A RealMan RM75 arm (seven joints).
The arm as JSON. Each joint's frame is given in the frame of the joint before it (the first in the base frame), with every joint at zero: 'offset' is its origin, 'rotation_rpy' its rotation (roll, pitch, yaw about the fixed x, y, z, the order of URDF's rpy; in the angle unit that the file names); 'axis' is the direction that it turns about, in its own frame. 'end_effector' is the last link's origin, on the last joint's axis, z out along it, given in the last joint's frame.
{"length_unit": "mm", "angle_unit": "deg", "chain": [
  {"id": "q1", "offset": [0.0, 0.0, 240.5], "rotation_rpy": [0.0, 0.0, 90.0], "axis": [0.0, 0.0, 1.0]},
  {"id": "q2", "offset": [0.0, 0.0, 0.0], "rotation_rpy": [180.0, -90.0, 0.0], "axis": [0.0, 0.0, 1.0]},
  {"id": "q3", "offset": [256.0, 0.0, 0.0], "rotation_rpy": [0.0, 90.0, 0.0], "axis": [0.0, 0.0, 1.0]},
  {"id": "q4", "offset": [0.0, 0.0, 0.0], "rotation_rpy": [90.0, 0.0, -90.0], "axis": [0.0, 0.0, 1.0]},
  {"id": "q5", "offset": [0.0, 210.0, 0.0], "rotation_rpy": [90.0, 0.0, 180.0], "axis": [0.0, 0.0, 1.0]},
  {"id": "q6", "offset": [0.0, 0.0, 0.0], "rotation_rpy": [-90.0, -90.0, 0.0], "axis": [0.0, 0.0, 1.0]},
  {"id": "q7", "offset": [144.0, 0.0, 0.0], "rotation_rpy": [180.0, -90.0, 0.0], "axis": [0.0, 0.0, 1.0]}
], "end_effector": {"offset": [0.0, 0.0, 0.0], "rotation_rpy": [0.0, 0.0, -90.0]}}
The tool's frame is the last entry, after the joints.
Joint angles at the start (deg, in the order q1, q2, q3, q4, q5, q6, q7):
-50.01, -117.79, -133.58, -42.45, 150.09, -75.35, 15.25
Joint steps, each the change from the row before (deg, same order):
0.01, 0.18, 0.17, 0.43, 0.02, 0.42, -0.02
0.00, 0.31, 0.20, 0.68, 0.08, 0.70, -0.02
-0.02, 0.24, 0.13, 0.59, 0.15, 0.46, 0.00
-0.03, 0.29, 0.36, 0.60, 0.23, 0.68, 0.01
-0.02, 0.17, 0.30, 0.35, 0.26, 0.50, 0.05
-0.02, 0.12, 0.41, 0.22, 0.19, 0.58, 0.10
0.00, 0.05, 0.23, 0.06, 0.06, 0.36, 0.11
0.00, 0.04, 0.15, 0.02, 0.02, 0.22, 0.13
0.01, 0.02, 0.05, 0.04, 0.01, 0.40, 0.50
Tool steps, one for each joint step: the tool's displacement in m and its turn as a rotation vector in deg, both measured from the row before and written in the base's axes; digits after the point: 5 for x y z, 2 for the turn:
-0.00167, 0.00040, 0.00004, 0.13, 0.25, 0.15
-0.00277, 0.00085, 0.00046, 0.28, 0.42, 0.24
-0.00235, 0.00034, 0.00017, 0.09, 0.37, 0.23
-0.00259, 0.00083, 0.00043, 0.18, 0.69, 0.07
-0.00179, 0.00061, 0.00029, 0.12, 0.62, -0.06
-0.00115, 0.00093, 0.00021, 0.18, 0.65, -0.27
-0.00043, 0.00068, 0.00020, 0.16, 0.34, -0.24
-0.00020, 0.00049, 0.00024, 0.10, 0.23, -0.22
-0.00034, 0.00082, 0.00031, 0.20, 0.28, -0.53

